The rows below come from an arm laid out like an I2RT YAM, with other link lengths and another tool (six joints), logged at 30 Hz.
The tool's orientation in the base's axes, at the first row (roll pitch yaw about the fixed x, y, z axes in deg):
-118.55, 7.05, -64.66
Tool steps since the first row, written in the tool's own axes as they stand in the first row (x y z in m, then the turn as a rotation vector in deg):
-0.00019, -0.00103, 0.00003, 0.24, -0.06, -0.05
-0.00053, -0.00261, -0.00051, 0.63, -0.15, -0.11
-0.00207, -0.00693, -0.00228, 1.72, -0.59, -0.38
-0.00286, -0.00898, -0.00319, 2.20, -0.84, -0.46
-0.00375, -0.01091, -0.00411, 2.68, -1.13, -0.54
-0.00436, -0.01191, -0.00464, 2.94, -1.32, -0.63
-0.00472, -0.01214, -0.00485, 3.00, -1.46, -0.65
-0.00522, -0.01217, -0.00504, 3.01, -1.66, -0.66
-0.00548, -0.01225, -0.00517, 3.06, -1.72, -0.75
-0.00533, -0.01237, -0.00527, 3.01, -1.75, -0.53
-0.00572, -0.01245, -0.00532, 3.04, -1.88, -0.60
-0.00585, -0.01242, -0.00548, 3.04, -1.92, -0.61
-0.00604, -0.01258, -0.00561, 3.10, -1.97, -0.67
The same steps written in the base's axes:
0.00043, 0.00029, 0.00091, 0.09, -0.23, 0.05
0.00063, 0.00054, 0.00258, 0.25, -0.60, 0.11
0.00068, 0.00162, 0.00738, 0.72, -1.64, 0.48
0.00063, 0.00216, 0.00969, 0.98, -2.08, 0.68
0.00046, 0.00277, 0.01192, 1.26, -2.51, 0.91
0.00027, 0.00320, 0.01312, 1.40, -2.77, 1.09
0.00007, 0.00345, 0.01346, 1.47, -2.81, 1.21
-0.00027, 0.00382, 0.01364, 1.56, -2.81, 1.39
-0.00045, 0.00401, 0.01380, 1.55, -2.88, 1.48
-0.00040, 0.00385, 0.01394, 1.71, -2.74, 1.41
-0.00057, 0.00418, 0.01408, 1.73, -2.78, 1.55
-0.00076, 0.00423, 0.01414, 1.74, -2.78, 1.59
-0.00086, 0.00436, 0.01437, 1.74, -2.86, 1.65

